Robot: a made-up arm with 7 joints. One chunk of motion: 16 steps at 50 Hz.
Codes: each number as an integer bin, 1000 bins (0 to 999) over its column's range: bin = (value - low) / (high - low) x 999, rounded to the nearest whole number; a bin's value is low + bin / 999 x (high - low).
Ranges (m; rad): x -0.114..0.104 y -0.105..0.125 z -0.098..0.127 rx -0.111..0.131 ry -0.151..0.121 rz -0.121..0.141
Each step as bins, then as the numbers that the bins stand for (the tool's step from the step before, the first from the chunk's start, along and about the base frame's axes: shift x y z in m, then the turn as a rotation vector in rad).
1 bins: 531 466 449 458 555 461
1 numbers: 0.00187 0.00229 0.00313 -0.00005 0.00011 -0.00010
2 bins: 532 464 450 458 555 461
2 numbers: 0.00209 0.00183 0.00335 -0.00005 0.00011 -0.00010
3 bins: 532 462 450 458 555 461
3 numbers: 0.00209 0.00137 0.00335 -0.00005 0.00011 -0.00010
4 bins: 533 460 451 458 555 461
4 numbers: 0.00231 0.00091 0.00358 -0.00005 0.00011 -0.00010
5 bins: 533 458 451 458 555 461
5 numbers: 0.00231 0.00045 0.00358 -0.00005 0.00011 -0.00010
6 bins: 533 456 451 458 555 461
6 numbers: 0.00231 -0.00002 0.00358 -0.00005 0.00011 -0.00010
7 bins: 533 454 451 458 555 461
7 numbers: 0.00231 -0.00048 0.00358 -0.00005 0.00011 -0.00010
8 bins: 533 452 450 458 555 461
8 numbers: 0.00231 -0.00094 0.00335 -0.00005 0.00011 -0.00010
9 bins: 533 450 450 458 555 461
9 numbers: 0.00231 -0.00140 0.00335 -0.00005 0.00011 -0.00010
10 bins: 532 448 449 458 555 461
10 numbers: 0.00209 -0.00186 0.00313 -0.00005 0.00011 -0.00010
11 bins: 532 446 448 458 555 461
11 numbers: 0.00209 -0.00232 0.00290 -0.00005 0.00011 -0.00010
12 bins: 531 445 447 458 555 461
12 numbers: 0.00187 -0.00255 0.00268 -0.00005 0.00011 -0.00010
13 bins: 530 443 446 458 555 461
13 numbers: 0.00166 -0.00301 0.00245 -0.00005 0.00011 -0.00010
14 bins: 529 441 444 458 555 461
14 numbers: 0.00144 -0.00347 0.00200 -0.00005 0.00011 -0.00010
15 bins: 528 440 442 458 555 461
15 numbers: 0.00122 -0.00370 0.00155 -0.00005 0.00011 -0.00010
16 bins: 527 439 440 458 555 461
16 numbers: 0.00100 -0.00393 0.00110 -0.00005 0.00011 -0.00010
